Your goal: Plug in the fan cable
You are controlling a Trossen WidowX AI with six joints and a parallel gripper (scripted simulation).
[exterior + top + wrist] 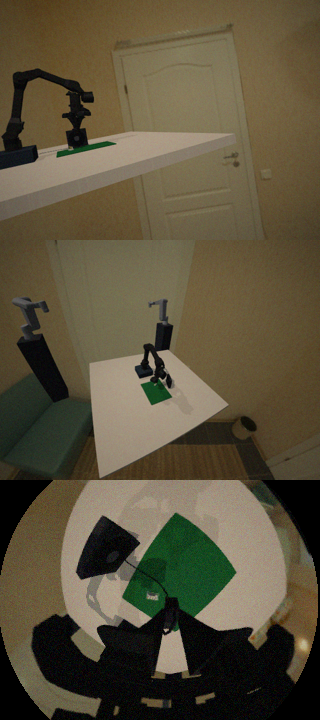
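My gripper tip is 30 mm short of the green board, 10 mm to the left of it and 130 mm above it. Also, from my gripper tip: dark fan plug (10 mm behind, 10 mm below); then pale fan header (50 mm behind, 40 mm to the left, 120 mm below); then black fan (20 mm ahead, 160 mm to the left, 60 mm below).
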